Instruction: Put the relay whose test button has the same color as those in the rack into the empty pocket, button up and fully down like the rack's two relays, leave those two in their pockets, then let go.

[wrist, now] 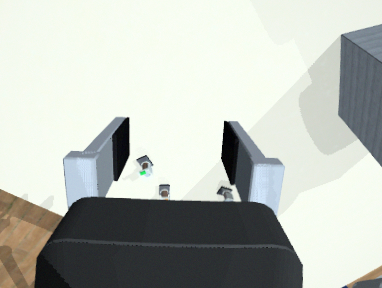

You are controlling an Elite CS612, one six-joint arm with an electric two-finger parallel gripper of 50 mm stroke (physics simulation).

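Places are measured from the arm's base along level axes (x up, y back, z right), in metres.
Pixels of known places: gripper, fingertip midpoint: [176, 138].
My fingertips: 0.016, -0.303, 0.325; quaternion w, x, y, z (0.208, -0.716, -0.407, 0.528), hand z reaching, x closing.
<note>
Behind a point stands the place of what it marks, as x, y, z.
A small relay with a green test button [145, 165] {-0.244, -0.475, 0.130} stands on the pale table, seen between the fingers, nearer the left finger. A second relay [164, 192] {-0.250, -0.495, 0.048} shows just above the gripper body, with a sliver of orange at its lower edge. A third relay [226, 193] {-0.254, -0.404, -0.040} shows beside the right finger; its button is hidden. My gripper [176, 138] {0.016, -0.303, 0.325} is wide open and empty, high above the table, and its dark body covers the lower middle of the view. The rack with its two relays and the empty pocket does not show in the wrist view.
A tall grey block [361, 85] {-0.211, -0.109, 0.077} stands at the right edge of the view and casts a shadow over the pale table [150, 60] {-0.278, -0.360, 0.265}. Wooden floor [25, 230] shows past the table's edge at the lower left. Part of a grey and blue object shows at the bottom right corner.
</note>
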